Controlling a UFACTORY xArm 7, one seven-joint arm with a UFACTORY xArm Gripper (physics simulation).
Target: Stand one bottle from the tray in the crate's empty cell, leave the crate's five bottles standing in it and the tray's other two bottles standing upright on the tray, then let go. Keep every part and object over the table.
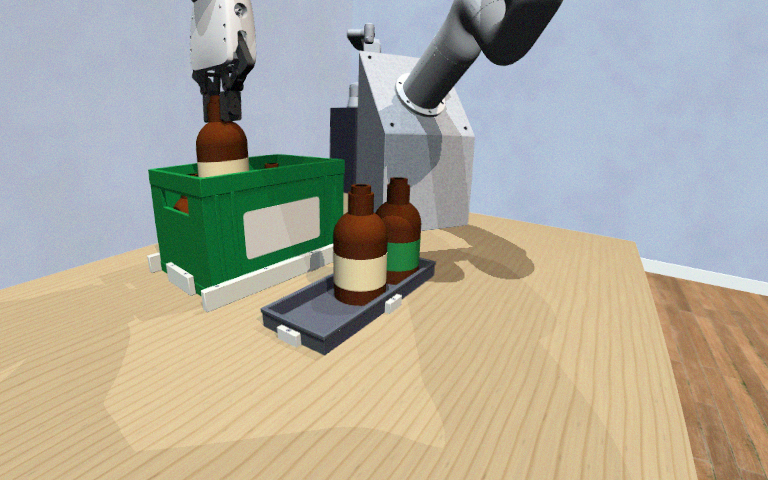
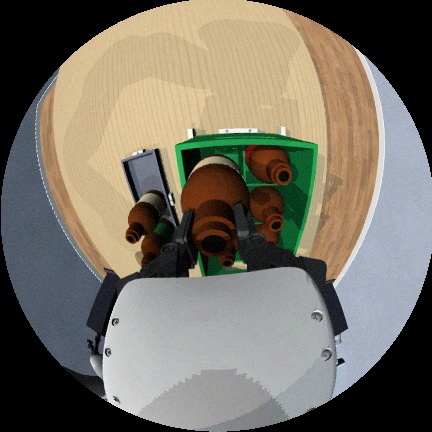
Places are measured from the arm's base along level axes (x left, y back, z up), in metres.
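Where they show: gripper, fingertip midpoint: (image 1: 222,121) (image 2: 214,220); arm's base, link origin: (image 1: 419,95).
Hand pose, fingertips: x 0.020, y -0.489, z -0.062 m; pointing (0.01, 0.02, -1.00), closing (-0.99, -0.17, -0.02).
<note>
Things, the pixels of their centre, and the offset from my fingertips. "spot": a spot on its surface instead. Level surfaces: height alone.
- brown bottle with a cream label, body centre: (image 2: 214,196) (image 1: 222,150) dx +0.001, dy -0.003, dz -0.041 m
- green crate, body centre: (image 1: 250,214) (image 2: 243,204) dx -0.054, dy +0.069, dz -0.157 m
- dark tray, body centre: (image 1: 360,290) (image 2: 152,202) dx +0.172, dy +0.107, dz -0.232 m
- cream-labelled bottle, body centre: (image 1: 360,242) (image 2: 143,217) dx +0.169, dy +0.109, dz -0.162 m
- green-labelled bottle, body centre: (image 1: 396,228) (image 2: 154,245) dx +0.161, dy +0.197, dz -0.162 m
- long strip, surface spot: (image 1: 260,281) spot: dx +0.055, dy +0.016, dz -0.229 m
- wooden table, surface height: dz -0.245 m
My gripper (image 1: 222,107) (image 2: 214,220) is shut on the neck of a brown bottle with a cream label (image 1: 222,141) (image 2: 215,192). The bottle is upright, its lower part inside the near-left corner cell of the green crate (image 1: 226,226) (image 2: 312,175); the crate wall hides its base. Other brown bottles stand in the crate, among them one with a red label (image 2: 267,162) and one beside it (image 2: 266,202). On the dark tray (image 1: 294,331) (image 2: 131,175) stand a cream-labelled bottle (image 1: 360,243) (image 2: 146,212) and a green-labelled bottle (image 1: 403,226) (image 2: 155,242), both upright.
White blocks edge the crate, such as the long strip (image 1: 260,281), and small white blocks (image 1: 288,335) touch the tray. The robot's grey base (image 1: 416,169) stands behind the tray. The wooden table (image 1: 339,407) ends at the right, above a brown floor (image 1: 713,350).
</note>
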